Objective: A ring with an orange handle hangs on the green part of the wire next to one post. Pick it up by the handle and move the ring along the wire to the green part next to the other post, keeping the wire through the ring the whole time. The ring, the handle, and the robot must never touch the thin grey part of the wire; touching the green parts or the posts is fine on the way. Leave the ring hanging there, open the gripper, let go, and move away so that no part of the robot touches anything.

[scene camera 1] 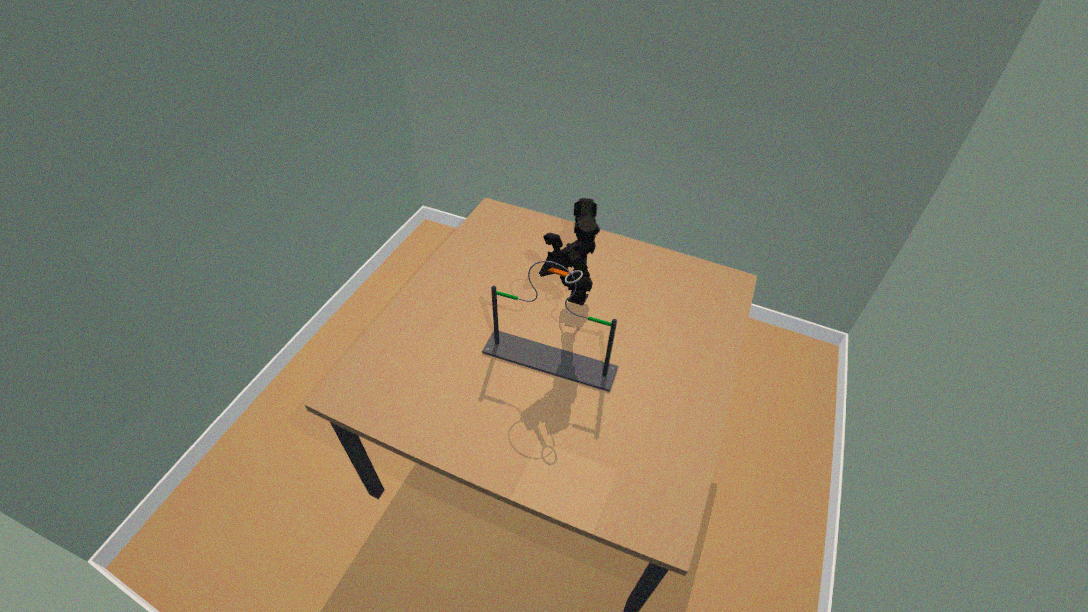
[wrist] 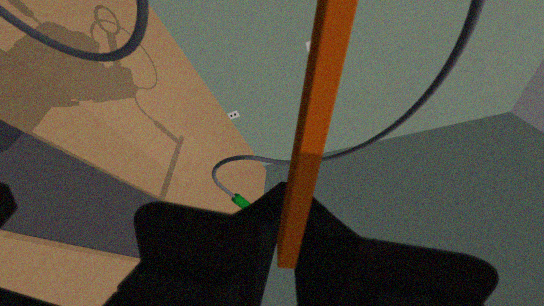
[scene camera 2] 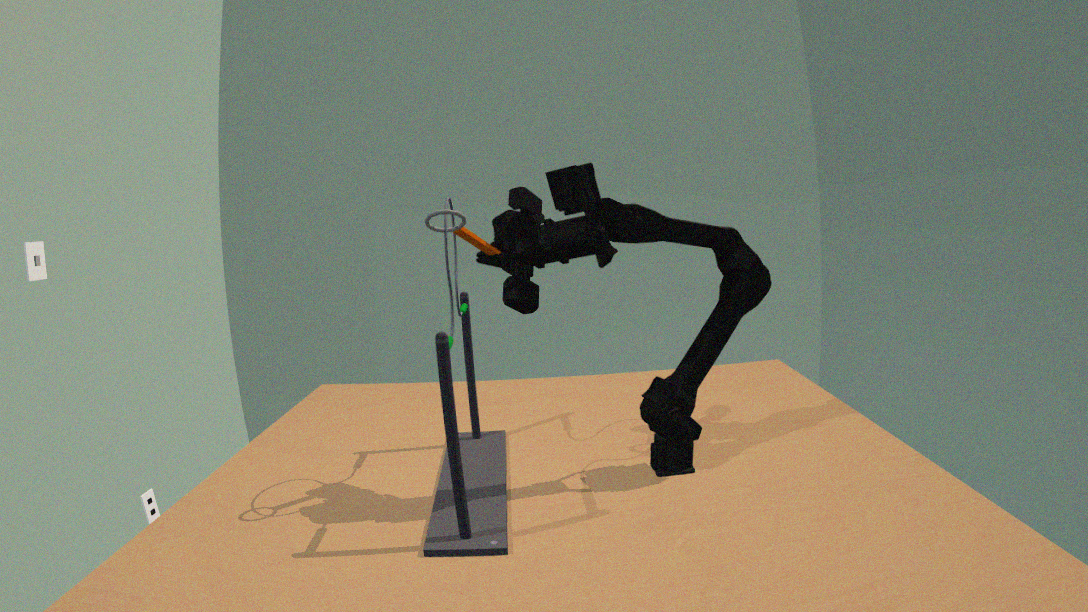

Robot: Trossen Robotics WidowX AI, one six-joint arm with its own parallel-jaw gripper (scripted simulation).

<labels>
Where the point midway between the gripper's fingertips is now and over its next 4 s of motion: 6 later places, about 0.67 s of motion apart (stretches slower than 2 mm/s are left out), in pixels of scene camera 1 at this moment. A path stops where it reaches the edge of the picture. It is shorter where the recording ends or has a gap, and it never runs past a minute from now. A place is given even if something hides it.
My gripper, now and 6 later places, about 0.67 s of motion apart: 540, 274; 538, 271; 538, 267; 538, 265; 540, 262; 539, 262; 532, 272
</labels>
